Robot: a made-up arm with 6 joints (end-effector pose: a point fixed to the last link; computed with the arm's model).
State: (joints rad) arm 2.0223 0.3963 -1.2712 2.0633 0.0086 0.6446
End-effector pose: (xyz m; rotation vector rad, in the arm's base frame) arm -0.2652 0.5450 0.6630 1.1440 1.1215 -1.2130
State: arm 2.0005 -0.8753 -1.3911 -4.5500 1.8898 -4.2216
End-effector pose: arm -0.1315 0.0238 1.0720 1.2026 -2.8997 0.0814
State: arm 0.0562 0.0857 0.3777 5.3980 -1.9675 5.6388
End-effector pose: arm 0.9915 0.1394 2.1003 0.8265 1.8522 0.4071
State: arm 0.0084 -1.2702 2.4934 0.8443 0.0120 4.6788
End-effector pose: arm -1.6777 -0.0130 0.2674 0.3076 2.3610 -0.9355
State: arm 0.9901 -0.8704 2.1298 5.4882 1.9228 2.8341
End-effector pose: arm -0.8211 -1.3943 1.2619 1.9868 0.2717 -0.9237
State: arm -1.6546 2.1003 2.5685 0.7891 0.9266 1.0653
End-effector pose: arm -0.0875 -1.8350 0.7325 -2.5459 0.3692 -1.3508
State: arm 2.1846 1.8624 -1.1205 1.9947 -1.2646 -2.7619
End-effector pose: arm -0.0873 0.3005 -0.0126 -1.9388 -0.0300 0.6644
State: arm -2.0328 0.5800 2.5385 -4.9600 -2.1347 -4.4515
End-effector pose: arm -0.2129 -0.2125 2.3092 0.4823 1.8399 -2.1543
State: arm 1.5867 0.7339 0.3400 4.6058 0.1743 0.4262
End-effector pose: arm -0.0093 1.8547 1.2433 0.6883 1.0673 0.9782
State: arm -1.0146 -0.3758 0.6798 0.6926 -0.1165 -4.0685
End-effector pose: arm 0.0318 -0.0676 2.6479 2.2723 -1.1882 1.3607
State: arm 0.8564 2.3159 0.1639 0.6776 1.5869 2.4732
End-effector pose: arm 0.3727 0.5417 -0.9817 -1.8383 -1.4933 1.3430
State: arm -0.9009 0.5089 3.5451 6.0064 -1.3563 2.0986
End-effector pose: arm -0.1384 0.2250 1.6779 2.3395 0.4681 1.9797
